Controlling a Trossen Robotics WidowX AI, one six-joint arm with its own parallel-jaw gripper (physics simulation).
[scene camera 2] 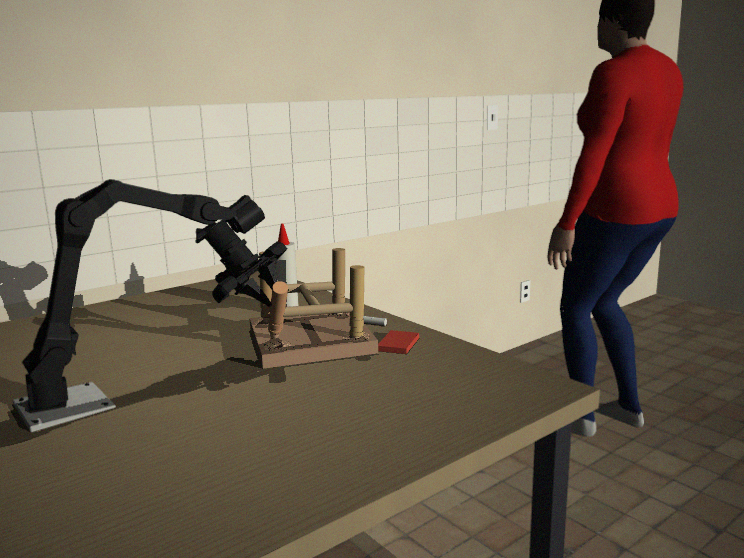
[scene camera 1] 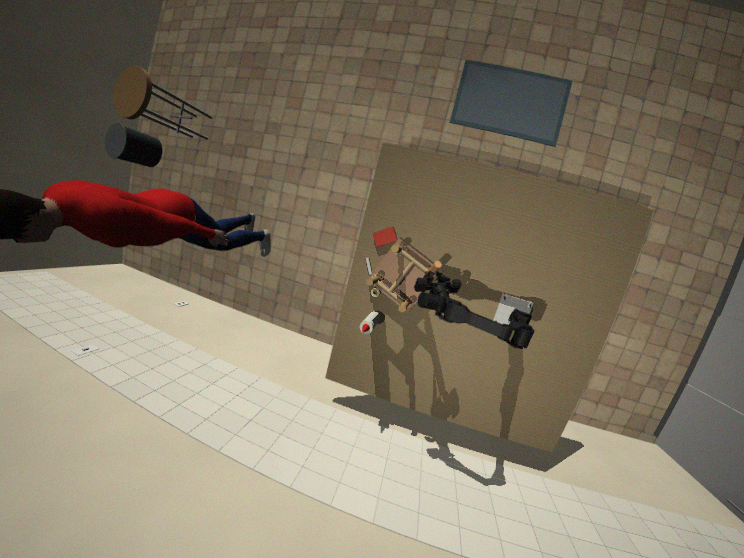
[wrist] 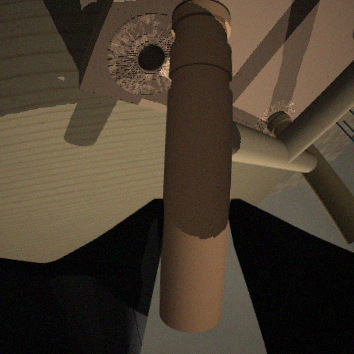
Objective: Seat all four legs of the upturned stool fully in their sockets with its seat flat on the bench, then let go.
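Where they show: gripper, fingertip midpoint: [scene camera 2: 276, 301] [scene camera 1: 433, 271] [wrist: 196, 207]; arm's base at its link origin: [scene camera 2: 47, 403] [scene camera 1: 517, 317].
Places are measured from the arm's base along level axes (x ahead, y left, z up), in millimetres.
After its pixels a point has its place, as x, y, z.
Observation:
The upturned stool's brown seat [scene camera 1: 390, 264] {658, 39, 24} [scene camera 2: 318, 353] {543, -64, 10} [wrist: 255, 25] {542, 40, 24} lies on the bench [scene camera 1: 510, 210] {264, -430, -8} [scene camera 2: 360, 432] {475, -397, -8}, apparently flat. An orange-brown leg [scene camera 1: 437, 264] {466, -65, 177} [scene camera 2: 277, 309] {463, -42, 120} [wrist: 195, 280] {460, -38, 162} leans slightly at the near left corner in scene camera 2. My gripper [scene camera 2: 275, 293] {467, -26, 133} [wrist: 196, 207] {467, -26, 133} is shut on this leg, near its upper end. A dark socket hole [wrist: 151, 57] {477, -13, 7} shows beside the leg's lower part in the wrist view; the leg's far end is hidden. Tan legs [scene camera 2: 356, 300] {642, -61, 115} [scene camera 2: 338, 273] {681, 114, 132} stand upright, joined by rails [scene camera 2: 318, 309] {559, -38, 102}. Another tan leg is partly hidden behind my gripper.
A red block [scene camera 1: 384, 236] {746, -70, 5} [scene camera 2: 399, 341] {738, -84, 5} lies close to the seat. A light grey rod [scene camera 1: 368, 266] {755, 99, 9} [scene camera 2: 375, 321] {761, 76, 3} lies behind it. A white cylinder with a red cone [scene camera 1: 365, 327] {620, 315, 204} [scene camera 2: 283, 234] {618, 315, 204} stands behind the stool. A person [scene camera 1: 120, 213] [scene camera 2: 631, 138] stands beyond the bench.

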